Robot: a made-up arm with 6 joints. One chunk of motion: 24 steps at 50 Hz.
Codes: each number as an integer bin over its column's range. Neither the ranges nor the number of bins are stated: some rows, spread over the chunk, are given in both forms.
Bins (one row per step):
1: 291 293 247 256 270 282
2: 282 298 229 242 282 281
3: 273 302 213 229 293 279
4: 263 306 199 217 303 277
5: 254 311 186 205 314 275
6: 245 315 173 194 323 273
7: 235 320 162 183 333 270
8: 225 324 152 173 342 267
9: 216 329 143 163 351 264
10: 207 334 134 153 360 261
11: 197 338 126 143 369 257
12: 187 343 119 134 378 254
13: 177 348 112 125 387 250
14: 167 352 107 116 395 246
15: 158 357 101 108 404 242
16: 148 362 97 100 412 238
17: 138 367 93 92 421 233
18: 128 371 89 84 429 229
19: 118 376 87 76 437 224
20: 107 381 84 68 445 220
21: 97 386 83 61 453 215
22: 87 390 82 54 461 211
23: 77 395 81 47 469 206
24: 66 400 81 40 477 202
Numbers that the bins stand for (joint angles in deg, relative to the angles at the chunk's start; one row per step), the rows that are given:
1: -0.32 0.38 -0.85 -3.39 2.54 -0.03
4: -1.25 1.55 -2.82 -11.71 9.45 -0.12
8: -2.51 3.17 -4.75 -21.10 17.61 -0.30
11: -3.45 4.43 -5.82 -27.50 23.27 -0.47
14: -4.44 5.69 -6.60 -33.26 28.71 -0.67
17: -5.41 7.04 -7.18 -38.38 34.15 -0.90
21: -6.77 8.75 -7.59 -44.99 40.86 -1.21
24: -7.80 10.01 -7.67 -49.47 45.88 -1.44
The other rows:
2: -0.62 0.83 -1.59 -6.38 5.05 -0.05
3: -0.92 1.19 -2.25 -9.15 7.35 -0.09
5: -1.55 2.00 -3.36 -14.27 11.75 -0.16
6: -1.85 2.36 -3.89 -16.62 13.63 -0.19
7: -2.18 2.81 -4.34 -18.96 15.73 -0.24
9: -2.81 3.62 -5.12 -23.23 19.50 -0.35
10: -3.11 4.07 -5.49 -25.36 21.38 -0.40
12: -3.78 4.88 -6.11 -29.42 25.15 -0.53
13: -4.11 5.33 -6.40 -31.34 27.04 -0.60
15: -4.74 6.14 -6.85 -34.96 30.59 -0.74
16: -5.08 6.59 -7.01 -36.67 32.27 -0.81
18: -5.74 7.40 -7.34 -40.08 35.83 -0.97
19: -6.07 7.85 -7.42 -41.79 37.50 -1.05
20: -6.44 8.30 -7.55 -43.50 39.18 -1.13
22: -7.11 9.11 -7.63 -46.48 42.53 -1.28
23: -7.44 9.56 -7.67 -47.97 44.21 -1.37

